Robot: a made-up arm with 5 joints.
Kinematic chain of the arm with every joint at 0, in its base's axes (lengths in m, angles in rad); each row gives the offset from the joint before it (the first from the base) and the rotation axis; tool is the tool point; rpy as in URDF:
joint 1: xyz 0.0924 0 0.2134 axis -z
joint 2: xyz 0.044 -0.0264 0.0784 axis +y
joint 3: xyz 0.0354 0 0.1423 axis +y
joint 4: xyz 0.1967 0 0.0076 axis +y
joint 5: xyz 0.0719 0.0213 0 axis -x
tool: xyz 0 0 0 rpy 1.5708 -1.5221 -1.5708
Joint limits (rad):
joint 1: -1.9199..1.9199
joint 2: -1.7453..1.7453
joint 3: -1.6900..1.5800
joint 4: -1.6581..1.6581
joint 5: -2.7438..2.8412
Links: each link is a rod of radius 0.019 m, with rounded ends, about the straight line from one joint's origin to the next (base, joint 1, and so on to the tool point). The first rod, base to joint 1, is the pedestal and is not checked.
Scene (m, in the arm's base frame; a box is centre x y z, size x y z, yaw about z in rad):
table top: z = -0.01
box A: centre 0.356 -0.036 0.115 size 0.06 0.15 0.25 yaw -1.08
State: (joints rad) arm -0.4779 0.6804 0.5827 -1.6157 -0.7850
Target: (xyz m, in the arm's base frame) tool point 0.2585 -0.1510 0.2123
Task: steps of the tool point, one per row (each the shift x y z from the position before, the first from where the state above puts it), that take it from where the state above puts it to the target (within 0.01 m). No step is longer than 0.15 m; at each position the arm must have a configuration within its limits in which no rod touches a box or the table.
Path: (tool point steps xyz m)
1: 0.0353 -0.0416 0.0816
2: 0.0019 -0.0535 0.0851
3: -0.0345 -0.0506 0.0798
4: -0.0657 -0.0328 0.0658
5: 0.0495 -0.0572 -0.1091
6: -0.0184 -0.0427 -0.1171
7: -0.0666 -0.0039 -0.0936

